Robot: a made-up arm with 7 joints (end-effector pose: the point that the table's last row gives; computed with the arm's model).
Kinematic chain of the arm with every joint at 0, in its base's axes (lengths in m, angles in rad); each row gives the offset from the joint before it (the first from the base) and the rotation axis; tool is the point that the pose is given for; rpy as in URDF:
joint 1: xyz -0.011 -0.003 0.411 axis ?
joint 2: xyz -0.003 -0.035 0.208 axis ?
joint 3: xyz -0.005 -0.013 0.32 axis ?
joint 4: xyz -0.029 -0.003 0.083 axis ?
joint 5: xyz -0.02 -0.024 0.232 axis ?
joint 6: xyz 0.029 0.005 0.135 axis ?
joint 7: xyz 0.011 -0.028 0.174 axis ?
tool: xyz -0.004 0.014 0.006 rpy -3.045 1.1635 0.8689
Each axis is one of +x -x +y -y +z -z.
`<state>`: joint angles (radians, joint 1 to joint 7).
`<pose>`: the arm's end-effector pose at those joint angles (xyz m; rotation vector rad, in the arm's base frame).
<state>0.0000 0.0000 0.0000 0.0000 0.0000 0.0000 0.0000</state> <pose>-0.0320 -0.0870 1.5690 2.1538 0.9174 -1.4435</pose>
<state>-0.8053 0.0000 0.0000 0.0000 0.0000 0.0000 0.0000</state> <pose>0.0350 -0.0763 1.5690 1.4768 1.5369 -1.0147</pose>
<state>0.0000 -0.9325 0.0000 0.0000 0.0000 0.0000 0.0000</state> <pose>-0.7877 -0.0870 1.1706 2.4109 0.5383 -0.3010</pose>
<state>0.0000 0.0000 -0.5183 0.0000 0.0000 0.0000 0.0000</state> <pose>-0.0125 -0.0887 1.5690 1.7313 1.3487 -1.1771</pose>
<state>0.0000 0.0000 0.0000 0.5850 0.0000 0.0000 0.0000</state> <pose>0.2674 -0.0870 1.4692 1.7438 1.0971 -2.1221</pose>
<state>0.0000 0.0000 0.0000 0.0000 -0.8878 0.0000 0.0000</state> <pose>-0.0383 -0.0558 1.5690 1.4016 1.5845 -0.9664</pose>
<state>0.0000 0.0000 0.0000 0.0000 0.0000 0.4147 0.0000</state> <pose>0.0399 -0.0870 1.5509 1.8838 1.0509 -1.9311</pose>
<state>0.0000 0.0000 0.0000 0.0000 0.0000 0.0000 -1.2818</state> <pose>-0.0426 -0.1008 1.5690 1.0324 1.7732 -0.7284</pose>
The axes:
joint 1: -z
joint 2: +y
joint 3: -z
joint 4: +y
joint 5: -z
joint 6: +y
joint 7: -z

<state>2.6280 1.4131 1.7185 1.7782 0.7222 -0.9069 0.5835</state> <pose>-0.6052 0.2586 0.7222 1.6358 -0.3225 0.2684</pose>
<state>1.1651 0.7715 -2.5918 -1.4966 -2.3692 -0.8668 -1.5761</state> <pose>0.0428 -0.7336 0.6627 -0.9278 -1.2023 1.3365</pose>
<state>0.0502 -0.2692 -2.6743 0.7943 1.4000 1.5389 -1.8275</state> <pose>-0.2775 0.2778 1.2434 -0.7578 1.7405 -1.8111</pose>
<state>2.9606 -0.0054 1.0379 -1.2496 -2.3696 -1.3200 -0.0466</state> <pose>0.3428 -0.1749 1.2371 1.8470 -0.6946 -2.0748</pose>
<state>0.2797 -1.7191 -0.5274 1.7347 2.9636 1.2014 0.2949</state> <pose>-0.5597 0.2772 0.9209 -0.9161 0.9154 -0.3827</pose>
